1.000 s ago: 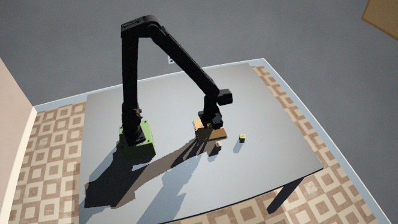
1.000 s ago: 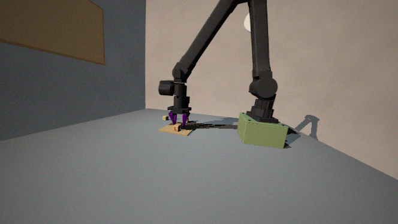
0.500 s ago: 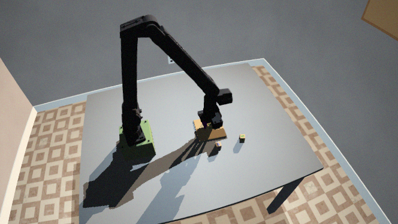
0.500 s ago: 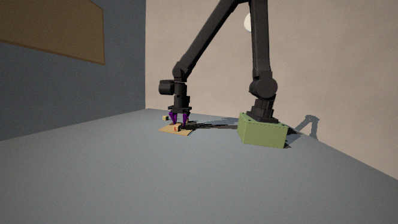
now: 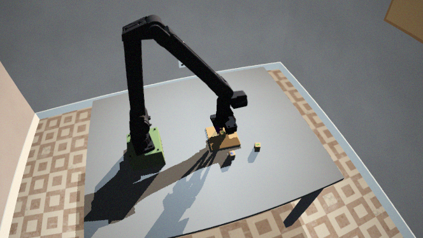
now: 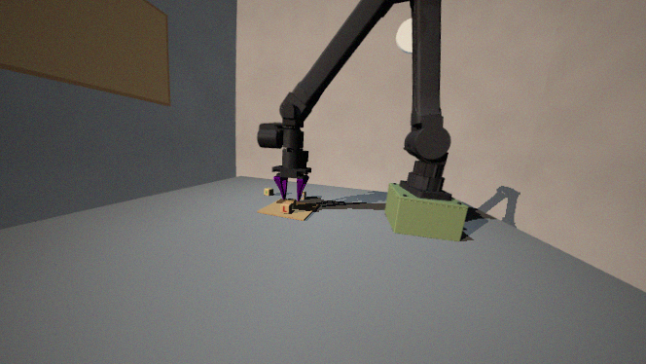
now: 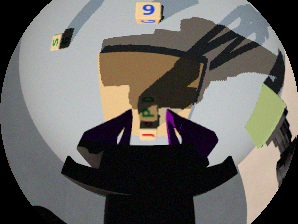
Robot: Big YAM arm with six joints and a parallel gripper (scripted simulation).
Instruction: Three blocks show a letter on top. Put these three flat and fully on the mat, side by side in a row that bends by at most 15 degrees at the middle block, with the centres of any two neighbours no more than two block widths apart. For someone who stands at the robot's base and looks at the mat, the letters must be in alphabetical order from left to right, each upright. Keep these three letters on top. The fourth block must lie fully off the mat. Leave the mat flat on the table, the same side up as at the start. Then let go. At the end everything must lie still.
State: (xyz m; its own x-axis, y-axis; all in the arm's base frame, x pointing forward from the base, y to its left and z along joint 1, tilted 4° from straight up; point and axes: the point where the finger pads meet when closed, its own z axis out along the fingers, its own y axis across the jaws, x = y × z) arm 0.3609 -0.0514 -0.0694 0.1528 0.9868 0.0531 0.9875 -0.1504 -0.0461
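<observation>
The block lies 2 cm below my hand. Also, from my hand: tan mat (3 cm below).
</observation>
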